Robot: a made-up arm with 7 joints.
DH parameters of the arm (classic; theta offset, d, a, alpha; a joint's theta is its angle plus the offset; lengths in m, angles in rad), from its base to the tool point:
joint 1: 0 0.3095 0 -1.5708
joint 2: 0 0 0 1.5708
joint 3: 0 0.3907 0.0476 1.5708
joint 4: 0 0 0.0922 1.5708
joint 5: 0 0.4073 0 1.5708
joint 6: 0 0 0.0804 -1.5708
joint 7: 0 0.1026 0 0
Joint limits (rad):
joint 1: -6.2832..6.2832
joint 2: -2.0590..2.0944
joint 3: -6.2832..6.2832
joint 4: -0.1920..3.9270
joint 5: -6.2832..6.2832
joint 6: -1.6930..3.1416
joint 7: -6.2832..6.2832
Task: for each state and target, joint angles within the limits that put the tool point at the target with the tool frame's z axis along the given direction. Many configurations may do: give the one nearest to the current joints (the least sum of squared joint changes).
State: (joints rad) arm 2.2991 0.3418 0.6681 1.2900 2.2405 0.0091 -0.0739
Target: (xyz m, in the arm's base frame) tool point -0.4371 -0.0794 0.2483 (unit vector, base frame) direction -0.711 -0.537 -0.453
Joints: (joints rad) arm 2.4120 0.3051 0.9157 0.6788 2.5550 0.5614 -0.0739
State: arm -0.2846 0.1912 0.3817 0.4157 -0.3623 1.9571 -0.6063
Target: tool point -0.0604 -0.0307 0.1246 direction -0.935 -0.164 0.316
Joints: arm -0.6975 1.0379 -0.0346 0.1045 -0.8996 1.2602 -0.6063
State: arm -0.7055 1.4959 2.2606 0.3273 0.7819 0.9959 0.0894
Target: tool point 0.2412 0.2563 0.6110 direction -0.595 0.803 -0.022
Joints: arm -1.0030 1.1831 2.3298 0.6686 0.6257 0.5514 0.0894
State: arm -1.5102 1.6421 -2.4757 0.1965 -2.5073 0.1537 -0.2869
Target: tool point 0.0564 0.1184 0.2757 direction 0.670 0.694 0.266
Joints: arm -2.1047 1.9543 -1.5311 -0.1529 -2.1174 -0.1329 -0.2869
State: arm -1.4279 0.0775 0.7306 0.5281 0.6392 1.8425 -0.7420
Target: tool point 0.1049 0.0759 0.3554 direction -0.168 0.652 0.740
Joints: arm -1.1157 -0.4057 0.7120 -0.0167 1.0796 2.7852 -0.7420
